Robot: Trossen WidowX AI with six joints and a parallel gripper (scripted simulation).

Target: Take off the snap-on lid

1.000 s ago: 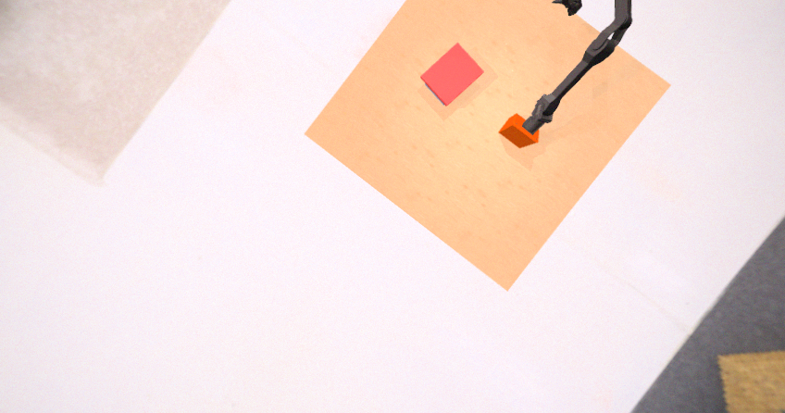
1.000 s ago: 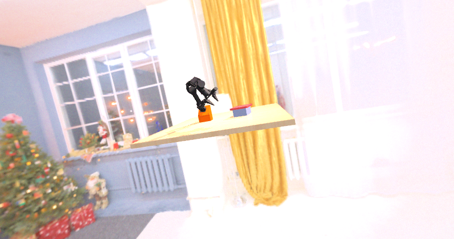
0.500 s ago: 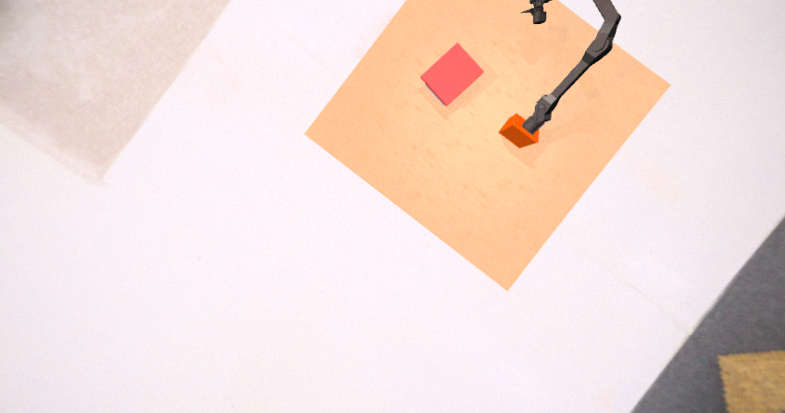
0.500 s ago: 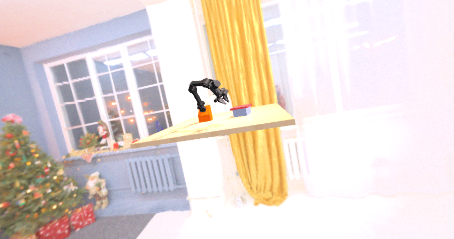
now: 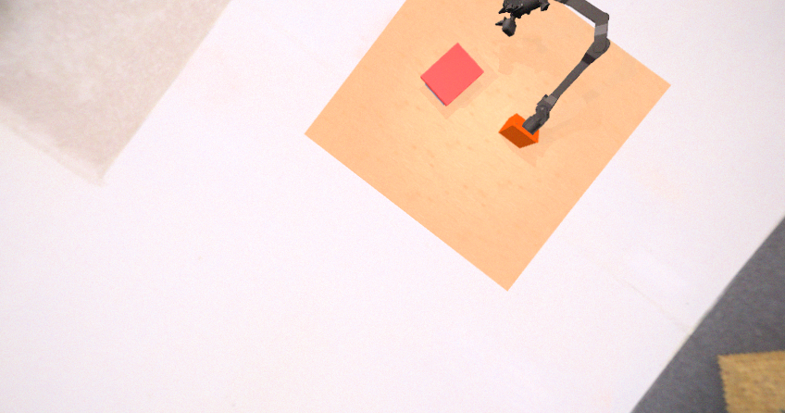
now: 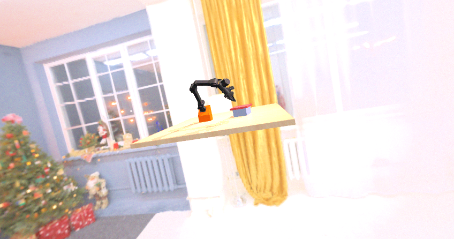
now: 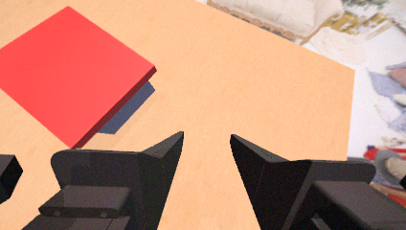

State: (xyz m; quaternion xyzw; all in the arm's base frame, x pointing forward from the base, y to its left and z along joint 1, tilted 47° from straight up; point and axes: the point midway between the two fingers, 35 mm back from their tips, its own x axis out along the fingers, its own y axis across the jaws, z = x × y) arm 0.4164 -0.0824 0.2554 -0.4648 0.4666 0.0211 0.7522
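Right now my gripper tip is 1 cm past the red lid, 27 cm to the right of it and 8 cm above it. The rest, counted from my gripper tip: storage box (1 cm behind, 27 cm to the left, 12 cm below).
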